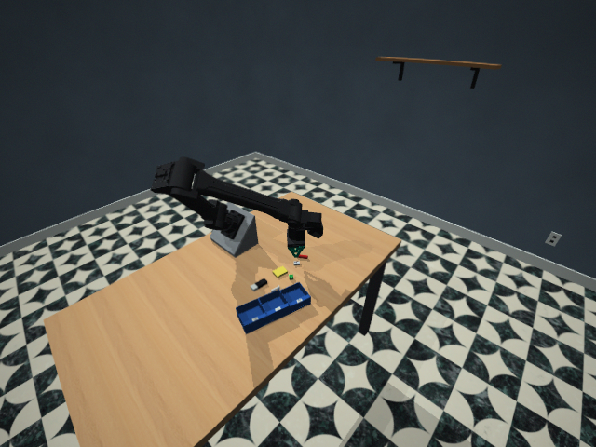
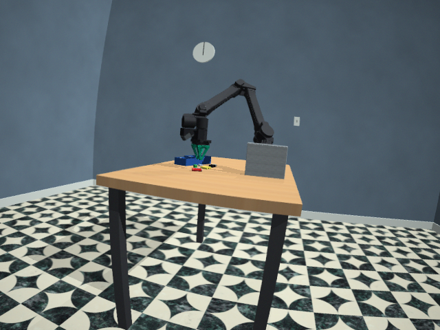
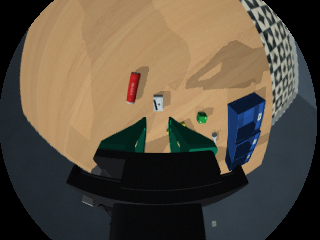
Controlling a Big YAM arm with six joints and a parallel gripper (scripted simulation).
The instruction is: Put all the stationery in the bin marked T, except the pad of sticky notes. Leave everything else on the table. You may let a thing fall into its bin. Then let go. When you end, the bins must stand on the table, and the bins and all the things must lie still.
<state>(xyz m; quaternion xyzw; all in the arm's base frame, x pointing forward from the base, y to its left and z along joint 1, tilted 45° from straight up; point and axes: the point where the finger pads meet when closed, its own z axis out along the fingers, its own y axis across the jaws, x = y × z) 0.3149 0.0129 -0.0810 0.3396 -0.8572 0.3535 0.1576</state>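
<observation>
Now: the white object 50 mm below my hand. Also, from my hand: red item: 10 mm behind, 50 mm to the left, 50 mm below; then small green item: 40 mm ahead, 80 mm to the right, 50 mm below; then sticky notes: 20 mm behind, 80 mm to the right, 60 mm below.
</observation>
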